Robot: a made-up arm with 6 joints.
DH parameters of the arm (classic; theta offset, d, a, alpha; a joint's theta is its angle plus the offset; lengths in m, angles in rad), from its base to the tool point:
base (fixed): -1.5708 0.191 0 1.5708
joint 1: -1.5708 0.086 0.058 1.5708
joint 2: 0 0.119 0.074 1.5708
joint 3: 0 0.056 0.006 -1.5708
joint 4: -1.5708 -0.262 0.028 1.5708
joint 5: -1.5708 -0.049 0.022 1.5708
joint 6: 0 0.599 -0.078 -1.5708
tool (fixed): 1.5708 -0.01 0 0
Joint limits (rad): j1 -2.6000..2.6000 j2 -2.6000..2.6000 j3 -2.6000..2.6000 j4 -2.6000..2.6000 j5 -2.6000..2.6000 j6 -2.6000..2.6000
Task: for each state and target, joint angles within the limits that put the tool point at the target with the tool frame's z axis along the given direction. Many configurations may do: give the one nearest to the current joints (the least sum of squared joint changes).
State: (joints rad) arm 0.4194 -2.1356 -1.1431 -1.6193 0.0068 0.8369
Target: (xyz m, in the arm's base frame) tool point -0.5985 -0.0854 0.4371 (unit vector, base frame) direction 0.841 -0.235 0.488
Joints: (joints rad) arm 0.6180 -2.5044 -1.5716 -2.3528 -0.0430 0.7914
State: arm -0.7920 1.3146 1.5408 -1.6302 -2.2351 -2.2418
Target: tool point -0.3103 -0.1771 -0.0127 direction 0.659 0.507 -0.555
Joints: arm -1.1207 1.4557 2.4369 -2.0543 -2.3561 -2.1671
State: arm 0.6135 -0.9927 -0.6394 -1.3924 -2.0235 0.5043
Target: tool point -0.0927 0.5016 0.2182 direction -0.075 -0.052 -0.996
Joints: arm 0.0477 -1.5592 -0.5050 -1.6283 -1.8736 0.1161
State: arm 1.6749 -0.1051 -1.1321 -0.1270 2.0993 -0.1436
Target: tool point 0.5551 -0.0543 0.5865 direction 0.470 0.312 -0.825
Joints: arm 1.5948 0.7148 -0.8641 0.0424 2.4066 -0.1433
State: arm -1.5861 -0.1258 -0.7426 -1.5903 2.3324 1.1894
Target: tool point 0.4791 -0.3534 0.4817 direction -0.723 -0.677 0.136
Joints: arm -1.0748 0.5593 -0.9446 -1.4200 2.4764 0.3386
